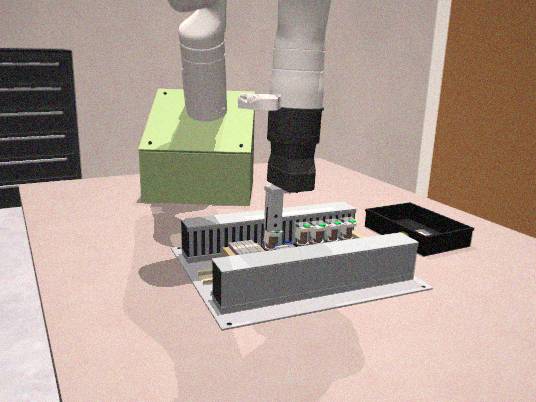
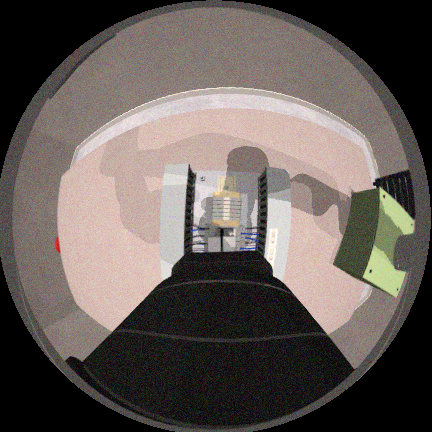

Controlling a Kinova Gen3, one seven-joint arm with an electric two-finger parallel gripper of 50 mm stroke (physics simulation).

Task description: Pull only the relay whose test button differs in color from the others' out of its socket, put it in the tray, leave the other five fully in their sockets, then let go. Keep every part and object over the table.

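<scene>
My gripper is shut, with its fingers pointing down and their tips at the top of the leftmost relay. I see no separate part between the fingers. That relay stands in the row, partly hidden by the front duct. Further right stand four relays with green test buttons. Between them and the leftmost relay is a gap with blue wires and no upright relay. The black tray is at the right; a small pale thing shows inside, too small to identify.
The front duct and rear duct flank the relays on a mounting plate. Terminal blocks are beside the leftmost relay. The green robot base stands behind.
</scene>
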